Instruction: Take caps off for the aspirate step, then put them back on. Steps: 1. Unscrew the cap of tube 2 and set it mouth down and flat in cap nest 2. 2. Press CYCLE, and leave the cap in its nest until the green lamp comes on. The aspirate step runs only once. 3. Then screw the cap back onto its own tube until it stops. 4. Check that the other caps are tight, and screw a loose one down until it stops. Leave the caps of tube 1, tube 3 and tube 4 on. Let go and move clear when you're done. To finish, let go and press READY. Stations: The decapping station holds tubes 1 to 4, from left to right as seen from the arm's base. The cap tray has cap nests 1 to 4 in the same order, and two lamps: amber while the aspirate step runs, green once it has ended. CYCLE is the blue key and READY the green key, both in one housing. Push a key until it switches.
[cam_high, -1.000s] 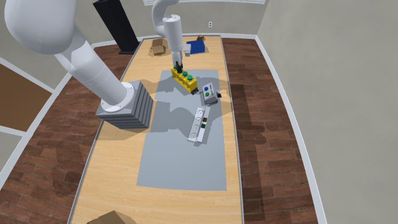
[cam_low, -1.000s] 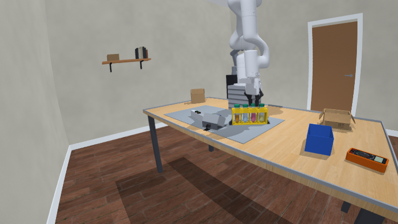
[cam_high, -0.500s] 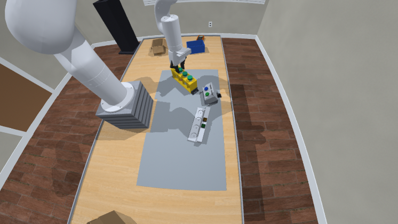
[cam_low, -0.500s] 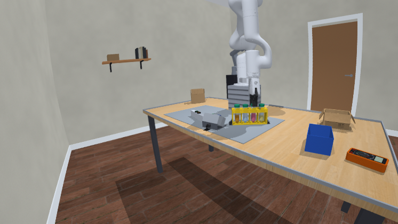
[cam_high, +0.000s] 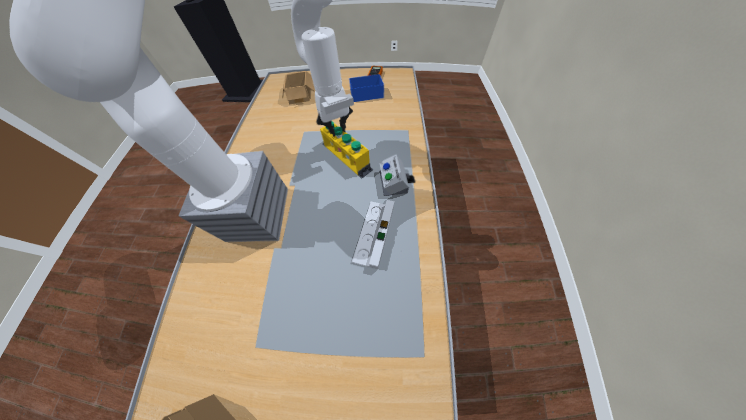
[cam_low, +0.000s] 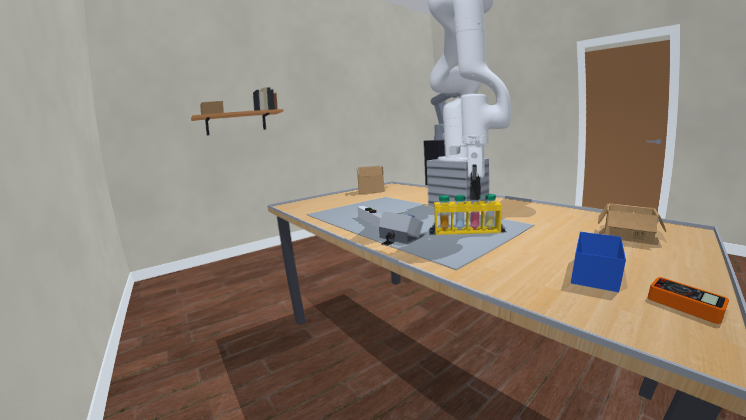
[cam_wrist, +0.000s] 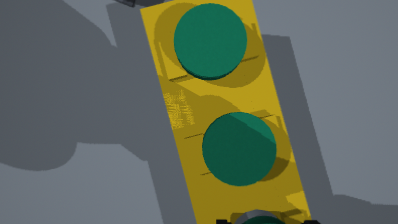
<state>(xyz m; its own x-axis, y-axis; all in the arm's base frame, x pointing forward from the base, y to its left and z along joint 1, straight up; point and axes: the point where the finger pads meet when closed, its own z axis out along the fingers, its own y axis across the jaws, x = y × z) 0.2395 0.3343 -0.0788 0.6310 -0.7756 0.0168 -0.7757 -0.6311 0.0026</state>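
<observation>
Right now the green cap is 1 cm below my hand. Round my hand: green key 21 cm ahead, 14 cm to the right, 6 cm below; key housing 22 cm ahead, 11 cm to the right, 8 cm below; blue key 20 cm ahead, 9 cm to the right, 6 cm below.
</observation>
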